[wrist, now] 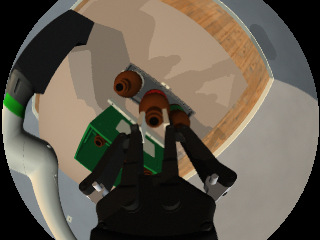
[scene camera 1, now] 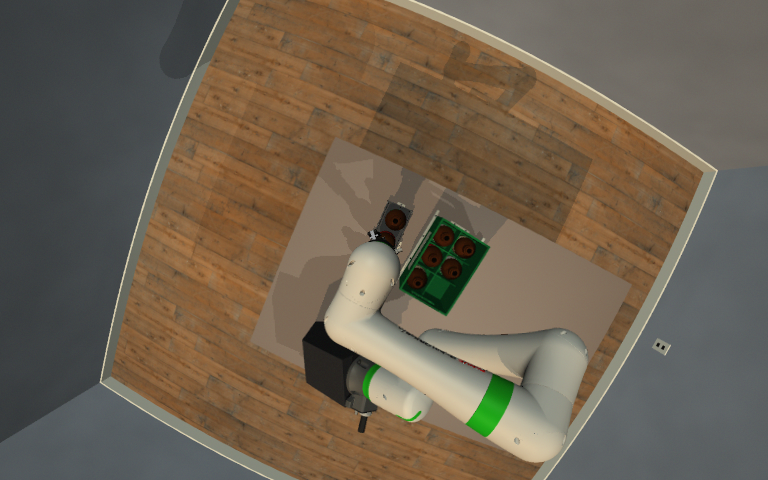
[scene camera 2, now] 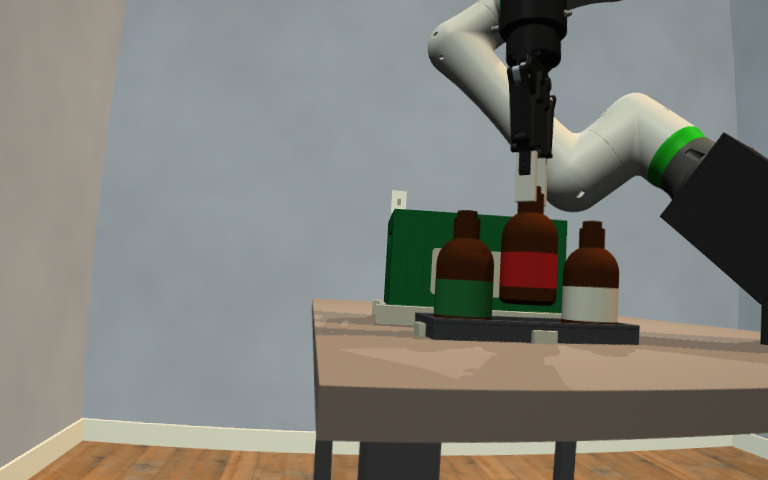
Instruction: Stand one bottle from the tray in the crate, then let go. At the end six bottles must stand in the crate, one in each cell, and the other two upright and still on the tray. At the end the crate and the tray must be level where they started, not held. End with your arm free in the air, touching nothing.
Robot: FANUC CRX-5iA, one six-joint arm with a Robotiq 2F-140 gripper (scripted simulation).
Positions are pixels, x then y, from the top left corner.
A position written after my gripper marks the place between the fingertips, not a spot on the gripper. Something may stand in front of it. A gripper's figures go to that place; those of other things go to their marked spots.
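Gripper, mine [scene camera 2: 530, 204], 0.71 m from the lens. Dark tray [scene camera 2: 501, 328], 0.64 m from the lens.
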